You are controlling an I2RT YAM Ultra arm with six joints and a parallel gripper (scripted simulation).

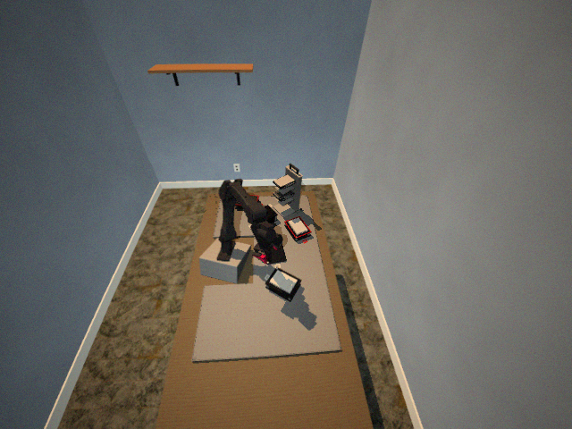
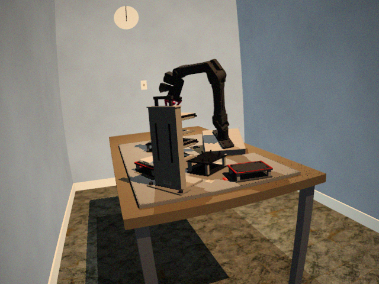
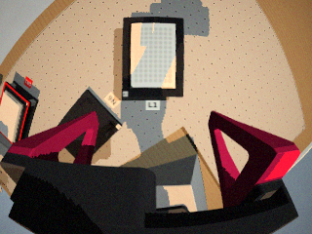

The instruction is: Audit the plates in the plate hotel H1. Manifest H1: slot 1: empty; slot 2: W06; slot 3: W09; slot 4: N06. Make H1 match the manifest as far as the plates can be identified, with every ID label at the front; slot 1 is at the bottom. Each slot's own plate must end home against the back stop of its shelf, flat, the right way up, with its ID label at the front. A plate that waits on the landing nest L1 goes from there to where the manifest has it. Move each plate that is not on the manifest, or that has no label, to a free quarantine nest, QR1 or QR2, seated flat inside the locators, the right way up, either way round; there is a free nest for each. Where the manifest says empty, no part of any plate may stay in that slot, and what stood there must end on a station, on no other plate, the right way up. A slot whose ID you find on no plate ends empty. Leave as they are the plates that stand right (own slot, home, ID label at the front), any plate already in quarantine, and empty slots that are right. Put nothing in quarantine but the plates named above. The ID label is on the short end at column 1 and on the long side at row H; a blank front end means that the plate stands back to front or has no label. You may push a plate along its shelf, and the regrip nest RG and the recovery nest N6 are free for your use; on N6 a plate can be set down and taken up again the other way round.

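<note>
My gripper is now 19 cm above the tan well plate, 7 cm short of it and 4 cm to the left of it. Round my hand: dark plate: 57 cm to the left, 8 cm below, 4 cm ahead; then grey back panel: 62 cm to the left, 11 cm ahead, 9 cm below; then H1 tag: 62 cm to the left, 25 cm below, 6 cm behind.
</note>
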